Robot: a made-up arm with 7 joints. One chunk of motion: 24 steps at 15 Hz.
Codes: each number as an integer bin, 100 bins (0 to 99) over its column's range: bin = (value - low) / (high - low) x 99, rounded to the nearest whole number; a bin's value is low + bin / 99 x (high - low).
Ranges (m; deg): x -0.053..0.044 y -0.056..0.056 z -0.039..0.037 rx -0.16..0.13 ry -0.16..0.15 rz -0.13..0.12
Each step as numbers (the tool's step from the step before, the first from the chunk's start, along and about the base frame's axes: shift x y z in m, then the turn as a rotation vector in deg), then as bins.
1 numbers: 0.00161 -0.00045 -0.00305 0.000 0.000 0.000
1 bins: 56 49 47 55 51 51
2 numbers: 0.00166 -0.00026 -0.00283 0.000 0.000 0.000
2 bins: 56 49 47 55 51 51
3 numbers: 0.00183 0.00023 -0.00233 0.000 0.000 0.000
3 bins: 56 50 48 55 51 51
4 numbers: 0.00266 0.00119 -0.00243 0.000 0.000 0.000
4 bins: 57 51 48 55 51 51
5 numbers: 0.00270 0.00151 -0.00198 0.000 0.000 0.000
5 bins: 57 51 48 55 51 51
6 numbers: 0.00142 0.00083 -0.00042 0.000 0.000 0.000
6 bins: 56 50 50 55 51 51
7 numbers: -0.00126 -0.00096 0.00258 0.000 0.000 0.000
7 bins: 53 49 54 55 51 51
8 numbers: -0.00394 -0.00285 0.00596 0.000 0.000 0.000
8 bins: 50 47 59 55 51 51
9 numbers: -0.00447 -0.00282 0.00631 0.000 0.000 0.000
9 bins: 50 47 59 55 51 51
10 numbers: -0.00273 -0.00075 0.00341 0.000 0.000 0.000
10 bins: 51 49 55 55 51 51
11 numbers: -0.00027 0.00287 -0.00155 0.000 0.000 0.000
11 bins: 54 52 49 55 51 51
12 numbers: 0.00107 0.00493 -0.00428 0.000 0.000 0.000
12 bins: 55 54 45 55 51 51
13 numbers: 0.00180 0.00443 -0.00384 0.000 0.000 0.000
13 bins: 56 53 46 55 51 51
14 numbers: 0.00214 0.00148 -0.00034 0.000 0.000 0.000
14 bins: 56 51 50 55 51 51
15 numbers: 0.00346 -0.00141 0.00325 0.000 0.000 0.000
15 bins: 58 48 55 55 51 51
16 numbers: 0.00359 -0.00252 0.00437 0.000 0.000 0.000
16 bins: 58 47 56 55 51 51
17 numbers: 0.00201 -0.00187 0.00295 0.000 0.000 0.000
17 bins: 56 48 55 55 51 51
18 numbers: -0.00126 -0.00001 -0.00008 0.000 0.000 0.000
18 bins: 53 49 51 55 51 51
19 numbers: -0.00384 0.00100 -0.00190 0.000 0.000 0.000
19 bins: 50 50 48 55 51 51
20 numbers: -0.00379 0.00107 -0.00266 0.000 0.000 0.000
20 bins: 50 50 47 55 51 51
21 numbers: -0.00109 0.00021 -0.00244 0.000 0.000 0.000
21 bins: 53 50 48 55 51 51
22 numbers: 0.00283 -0.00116 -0.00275 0.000 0.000 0.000
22 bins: 57 48 47 55 51 51
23 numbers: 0.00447 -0.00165 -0.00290 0.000 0.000 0.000
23 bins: 59 48 47 55 51 51
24 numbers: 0.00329 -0.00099 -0.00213 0.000 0.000 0.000
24 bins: 57 49 48 55 51 51
